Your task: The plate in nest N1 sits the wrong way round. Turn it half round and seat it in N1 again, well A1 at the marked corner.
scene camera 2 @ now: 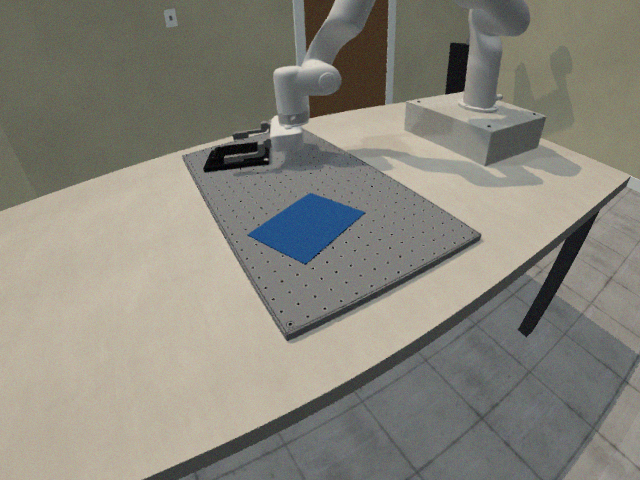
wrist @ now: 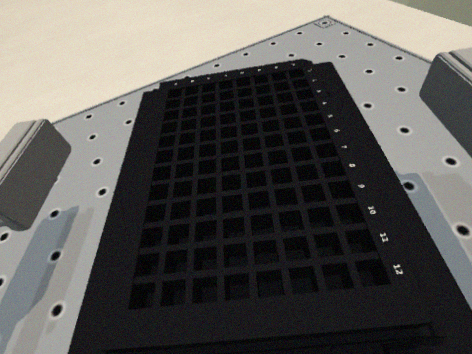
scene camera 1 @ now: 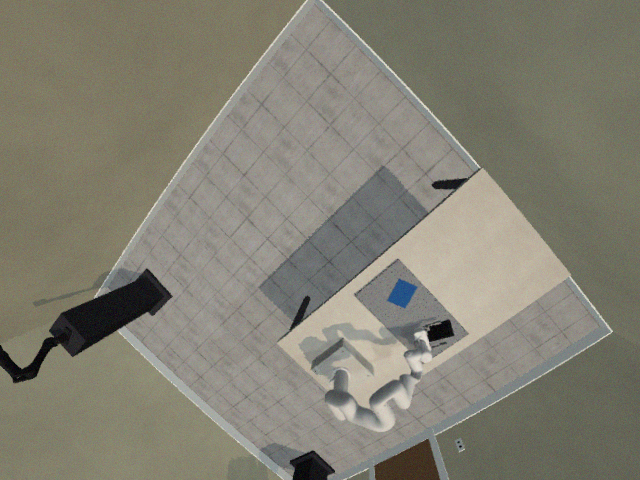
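The black well plate (scene camera 1: 443,327) (scene camera 2: 248,148) (wrist: 230,188) sits in the black nest N1 (scene camera 2: 214,166) (wrist: 377,170) near one end of the grey board. In the wrist view its column numbers run down the right side, 1 at the far end and 12 nearest the camera; the row letters along the far edge are too small to read. The nest's marked corner does not show. My gripper (scene camera 1: 443,333) (scene camera 2: 230,147) (wrist: 245,127) is open and empty, low over the nest. Its fingers stand on the plate's two long sides, with gaps between.
The grey perforated board (scene camera 1: 374,294) (scene camera 2: 403,227) (wrist: 390,107) lies on the beige table (scene camera 1: 496,248) (scene camera 2: 129,289) (wrist: 60,65). A flat blue square (scene camera 1: 402,292) (scene camera 2: 307,227) lies on the board. The arm's grey base box (scene camera 1: 328,353) (scene camera 2: 449,131) stands on the table beside the board.
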